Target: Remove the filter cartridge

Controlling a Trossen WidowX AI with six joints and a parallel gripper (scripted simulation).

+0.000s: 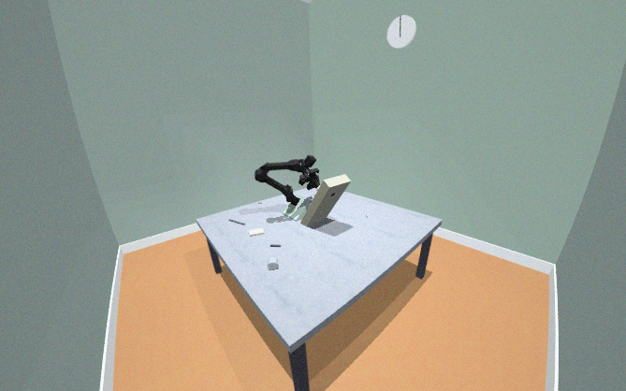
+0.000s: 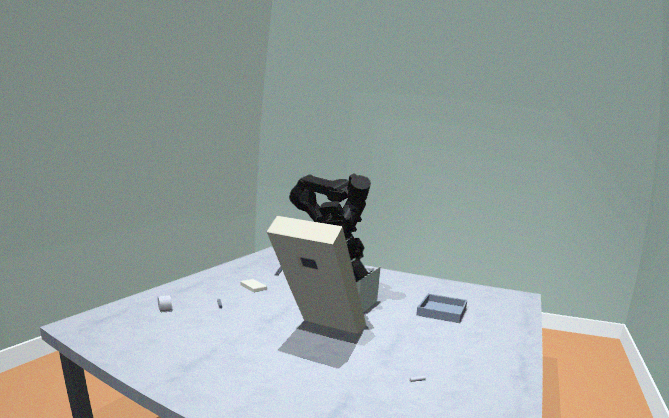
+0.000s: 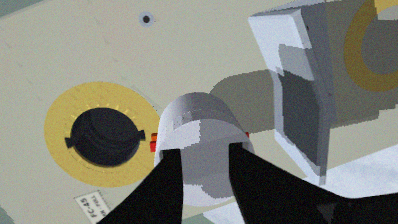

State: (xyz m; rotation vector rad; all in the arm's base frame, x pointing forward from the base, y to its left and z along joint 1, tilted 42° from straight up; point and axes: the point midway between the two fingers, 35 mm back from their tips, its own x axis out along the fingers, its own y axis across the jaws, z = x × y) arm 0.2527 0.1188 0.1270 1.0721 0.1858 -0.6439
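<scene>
Now: gripper tip 1 cm short of the round filter cartridge and 1 cm above it. Round my gripper tip: beige block 19 cm behind, 39 cm to the right, 24 cm below; then pale peg 15 cm ahead, 32 cm to the left, 25 cm below; then grey tray 35 cm behind, 28 cm to the left, 24 cm below.
</scene>
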